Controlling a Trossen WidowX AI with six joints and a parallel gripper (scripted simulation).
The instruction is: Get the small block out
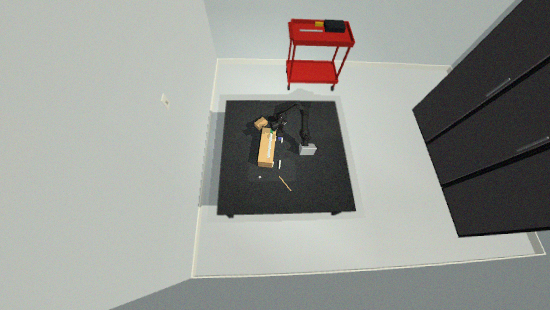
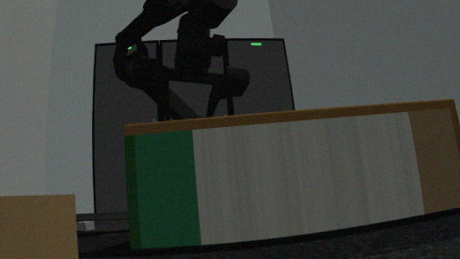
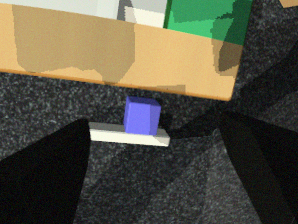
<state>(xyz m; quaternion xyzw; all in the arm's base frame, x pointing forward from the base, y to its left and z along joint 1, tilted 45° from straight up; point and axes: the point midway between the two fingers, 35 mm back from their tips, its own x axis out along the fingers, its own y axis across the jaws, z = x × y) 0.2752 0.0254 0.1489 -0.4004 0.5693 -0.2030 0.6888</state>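
My gripper tip is 4 cm past the blue block, 2 cm to the left of it and 14 cm above it. The rest, counted from my gripper tip: thin wooden stick (12 cm behind, 48 cm to the left, 15 cm below); wooden box (5 cm ahead, 14 cm to the left, 9 cm below); tan box (18 cm ahead, 16 cm to the right, 13 cm below).
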